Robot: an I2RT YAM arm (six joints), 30 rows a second.
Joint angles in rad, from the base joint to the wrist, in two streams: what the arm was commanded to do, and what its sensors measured. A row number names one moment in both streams.
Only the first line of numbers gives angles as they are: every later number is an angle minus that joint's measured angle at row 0.
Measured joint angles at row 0:
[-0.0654 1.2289 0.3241 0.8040 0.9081 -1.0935]
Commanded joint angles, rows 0 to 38:
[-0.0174 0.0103 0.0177 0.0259 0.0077 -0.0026]
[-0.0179 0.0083 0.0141 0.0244 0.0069 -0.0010]
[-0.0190 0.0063 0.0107 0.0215 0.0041 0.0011]
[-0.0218 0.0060 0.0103 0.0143 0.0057 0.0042]
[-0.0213 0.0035 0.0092 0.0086 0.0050 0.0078]
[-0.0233 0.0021 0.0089 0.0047 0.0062 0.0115]
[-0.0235 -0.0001 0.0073 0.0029 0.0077 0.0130]
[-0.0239 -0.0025 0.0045 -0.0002 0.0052 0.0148]
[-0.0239 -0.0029 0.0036 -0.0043 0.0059 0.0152]
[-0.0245 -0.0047 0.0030 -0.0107 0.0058 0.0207]
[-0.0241 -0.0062 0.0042 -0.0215 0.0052 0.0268]
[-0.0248 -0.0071 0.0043 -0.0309 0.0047 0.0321]
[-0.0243 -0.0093 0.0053 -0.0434 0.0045 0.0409]
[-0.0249 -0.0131 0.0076 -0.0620 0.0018 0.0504]
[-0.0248 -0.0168 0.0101 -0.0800 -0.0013 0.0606]
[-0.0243 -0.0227 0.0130 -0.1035 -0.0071 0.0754]
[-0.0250 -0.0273 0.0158 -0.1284 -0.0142 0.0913]
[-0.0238 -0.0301 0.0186 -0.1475 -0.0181 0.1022]
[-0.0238 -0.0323 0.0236 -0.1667 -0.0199 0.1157]
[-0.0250 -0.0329 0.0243 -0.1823 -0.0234 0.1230]
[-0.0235 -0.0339 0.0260 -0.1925 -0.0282 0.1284]
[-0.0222 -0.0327 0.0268 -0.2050 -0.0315 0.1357]
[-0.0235 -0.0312 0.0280 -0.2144 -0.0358 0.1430]
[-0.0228 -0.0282 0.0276 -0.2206 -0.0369 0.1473]
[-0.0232 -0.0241 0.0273 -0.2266 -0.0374 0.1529]
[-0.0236 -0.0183 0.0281 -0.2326 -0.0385 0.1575]
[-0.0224 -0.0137 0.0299 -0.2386 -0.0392 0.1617]
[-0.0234 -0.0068 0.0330 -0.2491 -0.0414 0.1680]
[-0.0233 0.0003 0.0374 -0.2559 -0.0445 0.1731]
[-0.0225 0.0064 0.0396 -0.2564 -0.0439 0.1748]
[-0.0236 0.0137 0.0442 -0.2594 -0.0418 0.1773]
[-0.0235 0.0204 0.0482 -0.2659 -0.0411 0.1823]
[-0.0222 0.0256 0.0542 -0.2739 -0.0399 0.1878]
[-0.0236 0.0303 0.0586 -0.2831 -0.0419 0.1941]
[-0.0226 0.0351 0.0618 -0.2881 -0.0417 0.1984]
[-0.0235 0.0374 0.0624 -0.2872 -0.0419 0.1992]
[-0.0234 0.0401 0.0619 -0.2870 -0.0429 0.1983]
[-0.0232 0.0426 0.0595 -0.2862 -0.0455 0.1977]
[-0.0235 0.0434 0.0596 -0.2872 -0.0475 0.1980]
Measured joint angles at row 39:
[-0.0202 0.0386 0.0377 -0.2709 -0.0401 0.1808]
